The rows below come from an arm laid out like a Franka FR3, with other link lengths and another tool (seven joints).
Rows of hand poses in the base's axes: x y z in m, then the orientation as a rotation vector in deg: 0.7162 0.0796 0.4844 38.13 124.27 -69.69; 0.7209 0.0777 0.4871 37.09 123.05 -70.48; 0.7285 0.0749 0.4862 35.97 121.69 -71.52; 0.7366 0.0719 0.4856 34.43 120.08 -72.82; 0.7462 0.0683 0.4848 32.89 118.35 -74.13; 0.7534 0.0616 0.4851 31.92 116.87 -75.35; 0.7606 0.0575 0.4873 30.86 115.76 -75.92; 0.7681 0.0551 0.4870 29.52 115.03 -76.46
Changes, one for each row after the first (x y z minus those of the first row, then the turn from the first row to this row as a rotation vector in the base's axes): 0.0047 -0.0019 0.0027 -1.30 -0.37 0.58; 0.0123 -0.0047 0.0018 -2.82 -0.68 1.13; 0.0204 -0.0077 0.0012 -4.72 -0.96 1.89; 0.0300 -0.0113 0.0004 -6.70 -1.29 2.66; 0.0372 -0.0180 0.0007 -8.35 -1.56 3.01; 0.0444 -0.0221 0.0029 -9.51 -1.87 3.65; 0.0519 -0.0245 0.0026 -10.53 -1.84 4.45
